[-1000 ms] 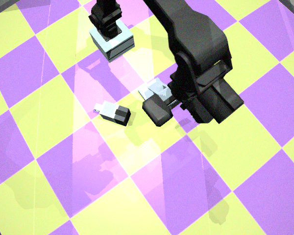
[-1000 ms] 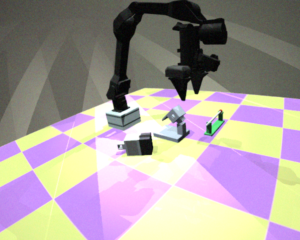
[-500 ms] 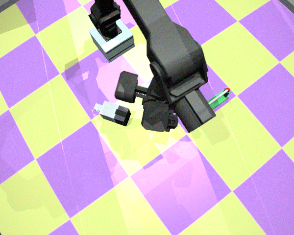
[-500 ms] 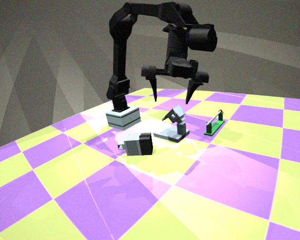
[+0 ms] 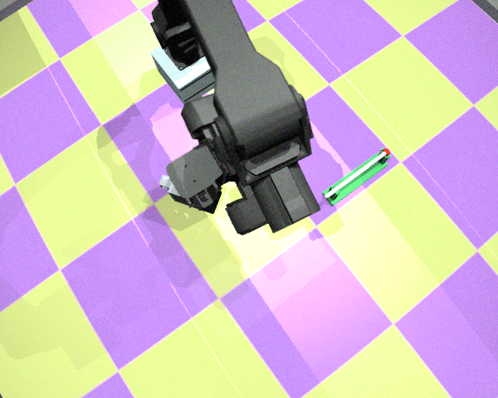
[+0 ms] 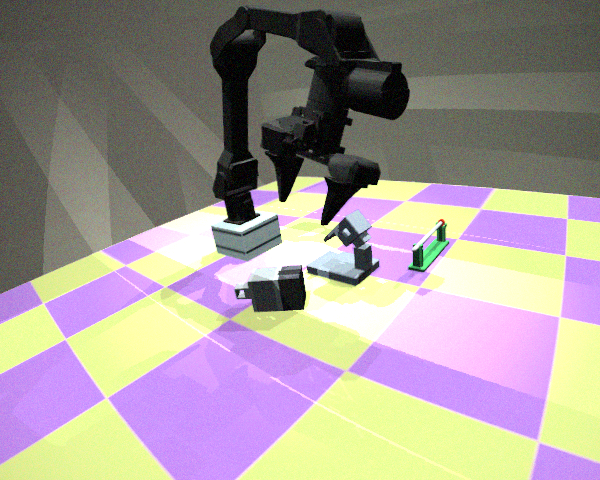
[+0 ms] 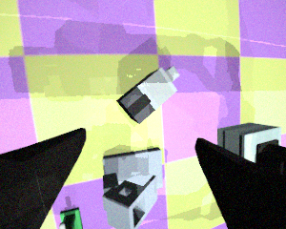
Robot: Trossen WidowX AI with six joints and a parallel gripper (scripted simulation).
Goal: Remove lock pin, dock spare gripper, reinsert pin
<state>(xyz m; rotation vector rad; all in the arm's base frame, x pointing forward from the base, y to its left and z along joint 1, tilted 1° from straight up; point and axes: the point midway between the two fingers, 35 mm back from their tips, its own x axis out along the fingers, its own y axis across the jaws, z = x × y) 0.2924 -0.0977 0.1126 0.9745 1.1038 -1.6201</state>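
My gripper tip is 120 mm above the spare gripper, 50 mm past it and 40 mm to the left of it. From my gripper tip the other things lie so: grey mount (110 mm to the left, 90 mm below); green rack (230 mm to the left, 120 mm below, 110 mm ahead).
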